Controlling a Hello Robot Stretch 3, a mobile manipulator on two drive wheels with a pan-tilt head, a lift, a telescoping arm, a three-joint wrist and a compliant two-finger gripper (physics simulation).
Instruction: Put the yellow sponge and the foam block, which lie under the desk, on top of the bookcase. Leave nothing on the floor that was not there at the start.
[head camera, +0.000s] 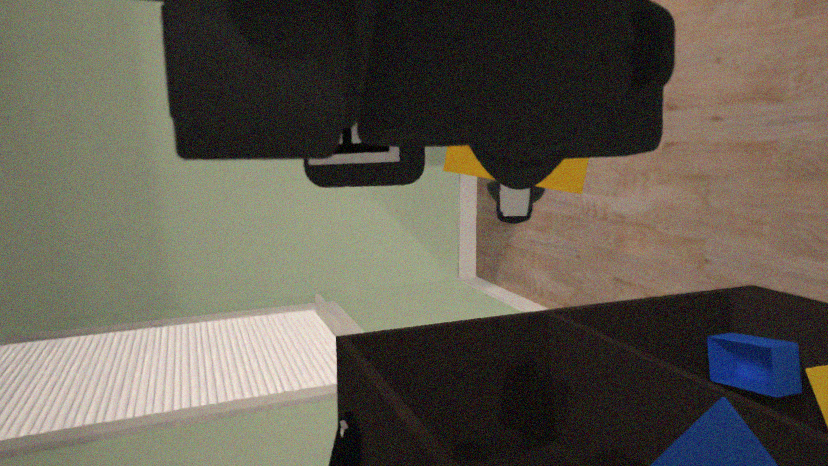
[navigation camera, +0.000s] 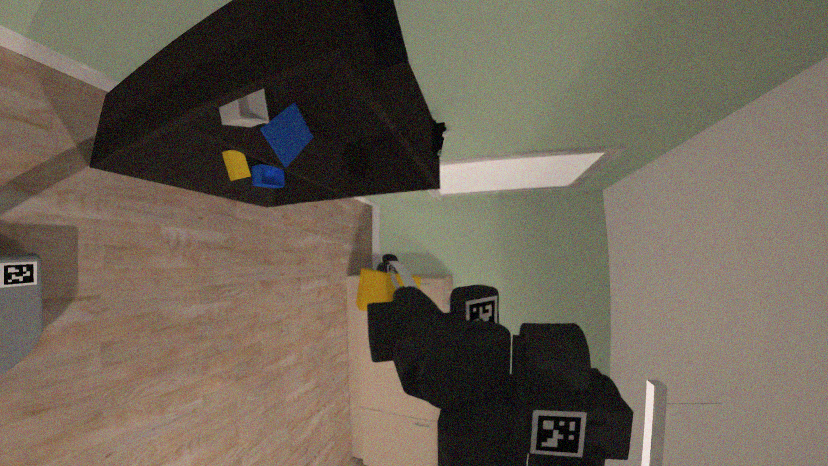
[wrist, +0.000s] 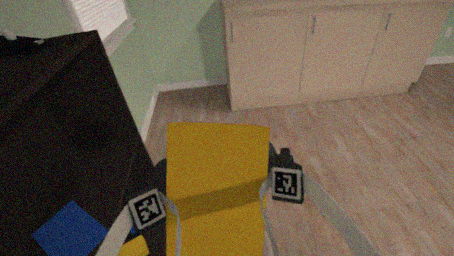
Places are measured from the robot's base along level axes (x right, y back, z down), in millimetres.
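Pixels of known places: gripper, fingertip midpoint: (navigation camera: 389, 287).
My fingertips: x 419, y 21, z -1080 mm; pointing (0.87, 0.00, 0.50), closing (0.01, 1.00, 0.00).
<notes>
Behind a point stands the place of what it marks.
The yellow sponge (head camera: 570, 174) @(x 353, y -5, z -1078 mm) (navigation camera: 374, 287) @(x 356, y 9, z -1083 mm) (wrist: 217, 155) is a thick yellow block. My gripper (wrist: 213, 165) @(x 419, y 21, z -1080 mm) is shut on it, a fingertip at each side. In the head view the gripper body hides most of the sponge. The dark bookcase (head camera: 350, 382) @(x 991, y -349, z -1060 mm) (navigation camera: 425, 133) @(x 833, y -443, z -1060 mm) (wrist: 60, 47) is at the lower right in the head view, at the top left in the navigation view and at the left in the wrist view. The sponge is off to the side of it in the pictures; the gap in depth is hard to tell. I cannot make out the foam block or the desk.
The bookcase holds a blue box (head camera: 753, 364) @(x 1003, y -454, z -102 mm) (navigation camera: 267, 175) @(x 999, y -456, z -102 mm), a blue square (navigation camera: 287, 135) @(x 634, y -436, z -620 mm) (wrist: 70, 230), a white box (navigation camera: 240, 111) @(x 447, y -436, z -623 mm) and a smaller yellow piece (navigation camera: 236, 165) @(x 772, y -447, z -145 mm). A small black object (navigation camera: 439, 137) @(x 962, y -478, z -1088 mm) (wrist: 20, 44) is on top. A beige cabinet (navigation camera: 394, 376) @(x 1865, y 1085, z -488 mm) (wrist: 320, 55) stands by the wall.
</notes>
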